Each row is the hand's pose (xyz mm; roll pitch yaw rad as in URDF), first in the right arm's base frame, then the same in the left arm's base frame.
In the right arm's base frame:
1: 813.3 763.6 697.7 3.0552 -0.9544 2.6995
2: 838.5 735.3 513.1 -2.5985 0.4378 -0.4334
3: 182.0 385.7 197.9 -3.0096 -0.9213 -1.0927
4: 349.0 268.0 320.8 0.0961 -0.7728 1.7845
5: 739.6 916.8 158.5 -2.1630 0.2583 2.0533
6: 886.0 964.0 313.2 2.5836 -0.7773 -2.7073
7: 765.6 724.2 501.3 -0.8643 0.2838 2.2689
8: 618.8 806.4 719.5 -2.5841 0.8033 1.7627
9: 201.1 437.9 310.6 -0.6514 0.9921 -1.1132
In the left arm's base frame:
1: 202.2 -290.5 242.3 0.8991 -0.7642 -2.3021
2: 244.2 -133.8 146.4 -1.0232 0.9172 0.0859
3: -429.5 288.4 3.9 -2.9682 0.3083 -1.7389
4: -363.7 97.0 -122.1 2.7608 -1.1005 -1.4093
5: 309.5 264.2 222.4 -2.2402 -0.9701 1.4553
6: 429.8 85.4 256.1 1.2590 -0.2379 -2.5889
7: 178.3 -102.4 162.1 -1.2652 -0.8954 1.7849
8: 50.9 -240.4 363.6 -2.3334 -0.4056 1.1923
9: -408.9 189.5 78.6 2.4570 0.9191 1.3568

